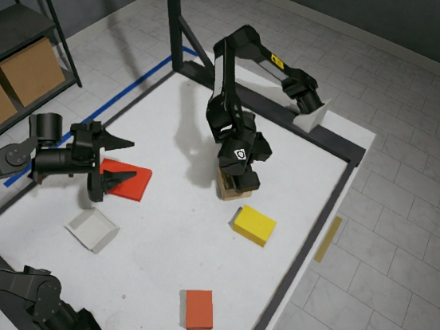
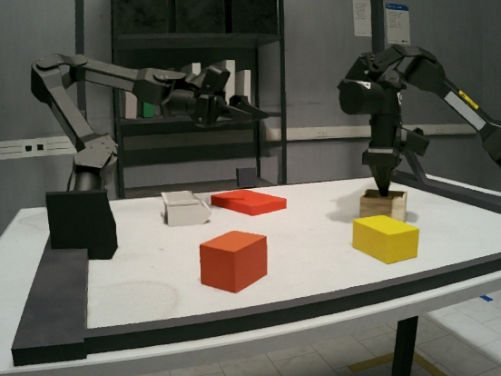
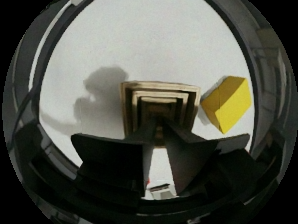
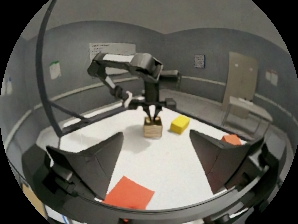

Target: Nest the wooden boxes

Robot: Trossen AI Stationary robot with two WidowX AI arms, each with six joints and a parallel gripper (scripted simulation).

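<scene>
My left gripper is now 70 mm above the small wooden box. The rest, counted from my left hand: medium wooden box (70 mm below); then biggest wooden box (80 mm below); then tiny wooden box (40 mm below).
</scene>
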